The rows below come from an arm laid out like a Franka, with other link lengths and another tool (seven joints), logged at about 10 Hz.
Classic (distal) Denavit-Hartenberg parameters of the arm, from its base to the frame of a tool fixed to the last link. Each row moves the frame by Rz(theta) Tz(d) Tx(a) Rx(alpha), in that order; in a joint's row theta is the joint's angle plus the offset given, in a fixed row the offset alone. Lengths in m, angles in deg.
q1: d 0.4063, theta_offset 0, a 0, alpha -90
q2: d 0, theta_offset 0, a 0, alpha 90
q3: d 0.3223, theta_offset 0, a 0.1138, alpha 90
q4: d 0, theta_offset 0, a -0.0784, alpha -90
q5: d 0.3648, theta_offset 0, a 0, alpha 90
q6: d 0, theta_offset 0, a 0.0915, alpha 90
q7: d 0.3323, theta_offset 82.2, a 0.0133, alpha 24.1
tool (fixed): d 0.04, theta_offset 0, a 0, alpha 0
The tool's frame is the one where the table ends.
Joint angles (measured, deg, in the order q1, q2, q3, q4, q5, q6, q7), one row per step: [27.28, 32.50, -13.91, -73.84, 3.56, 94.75, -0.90]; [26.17, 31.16, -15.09, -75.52, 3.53, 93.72, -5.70]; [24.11, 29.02, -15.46, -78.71, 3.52, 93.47, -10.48]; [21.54, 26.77, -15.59, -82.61, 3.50, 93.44, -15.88]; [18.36, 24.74, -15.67, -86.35, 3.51, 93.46, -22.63]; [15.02, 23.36, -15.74, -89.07, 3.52, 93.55, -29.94]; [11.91, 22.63, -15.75, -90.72, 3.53, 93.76, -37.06]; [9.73, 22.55, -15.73, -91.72, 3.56, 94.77, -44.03]
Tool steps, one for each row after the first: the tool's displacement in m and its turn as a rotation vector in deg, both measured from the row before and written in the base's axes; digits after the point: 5 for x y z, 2 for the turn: [-0.00683, -0.02853, 0.00423, 0.21, 1.68, 2.29]; [-0.01138, -0.03060, 0.00186, 1.00, 1.85, 1.84]; [-0.01648, -0.03285, -0.00216, 1.44, 2.28, 2.06]; [-0.01773, -0.03581, -0.00350, 2.10, 2.29, 2.79]; [-0.01429, -0.03422, -0.00346, 2.44, 1.69, 3.27]; [-0.00958, -0.02950, -0.00315, 2.45, 0.96, 3.46]; [-0.00233, -0.01975, -0.00559, 2.27, 0.02, 4.37]
